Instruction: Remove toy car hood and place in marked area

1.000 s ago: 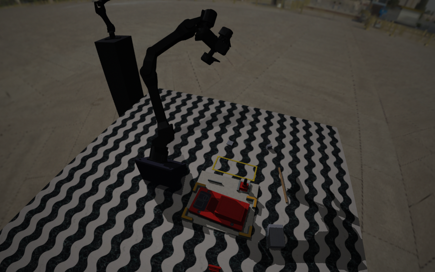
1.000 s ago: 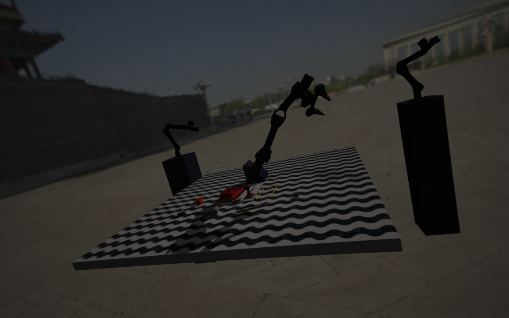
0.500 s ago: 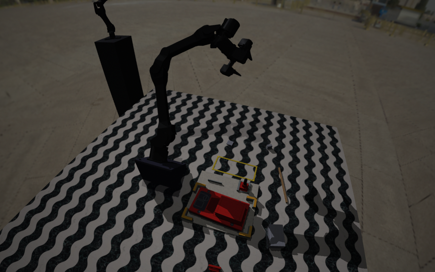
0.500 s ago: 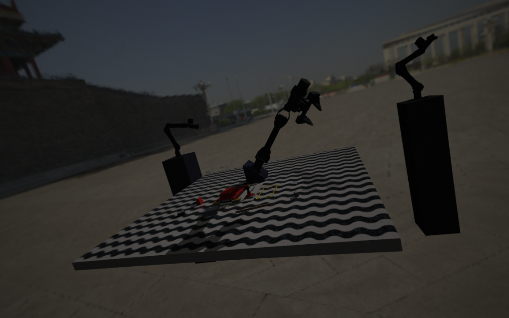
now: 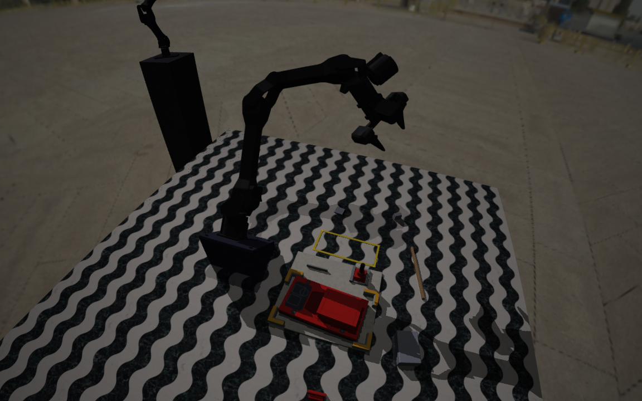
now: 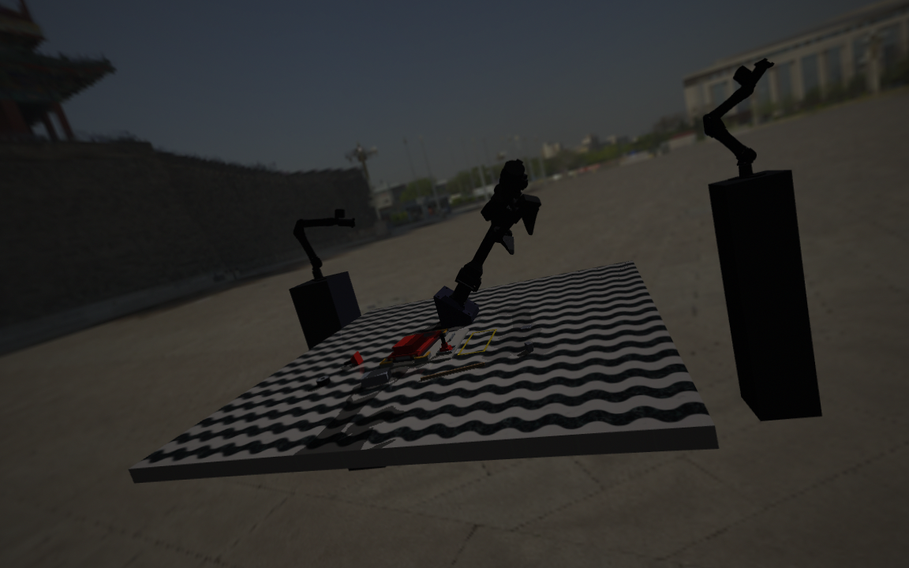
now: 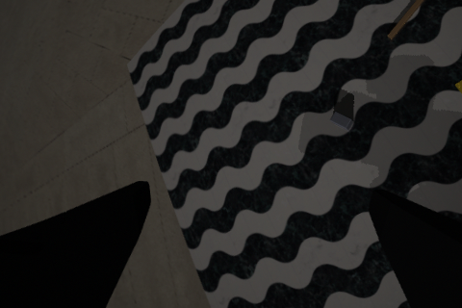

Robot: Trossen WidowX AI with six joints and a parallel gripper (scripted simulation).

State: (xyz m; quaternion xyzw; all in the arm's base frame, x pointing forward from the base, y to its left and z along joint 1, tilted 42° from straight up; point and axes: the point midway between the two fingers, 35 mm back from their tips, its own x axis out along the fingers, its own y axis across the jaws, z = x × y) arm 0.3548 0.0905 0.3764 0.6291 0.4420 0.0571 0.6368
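Now: gripper tip 4 cm past the hood, 42 cm to the left of it and 23 cm above it. The rest, counted from my gripper tip: wooden stick: 15 cm ahead, 23 cm to the right, 27 cm below.
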